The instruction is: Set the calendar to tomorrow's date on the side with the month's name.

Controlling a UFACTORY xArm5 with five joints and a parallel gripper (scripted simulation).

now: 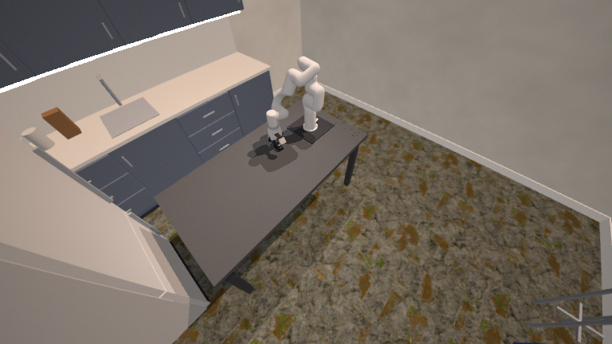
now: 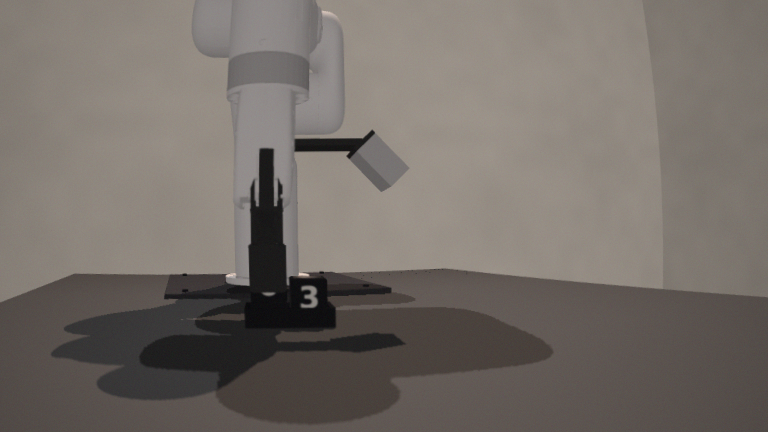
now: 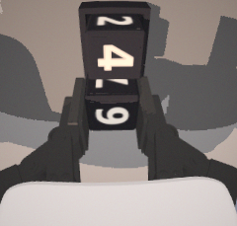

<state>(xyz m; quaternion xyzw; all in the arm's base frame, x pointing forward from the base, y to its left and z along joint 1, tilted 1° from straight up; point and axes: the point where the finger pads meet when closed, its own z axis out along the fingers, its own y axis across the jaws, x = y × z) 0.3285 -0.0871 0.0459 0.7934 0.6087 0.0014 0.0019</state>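
The black calendar tray is 1 cm ahead of my hand, 2 cm to the left of it and 4 cm below it.
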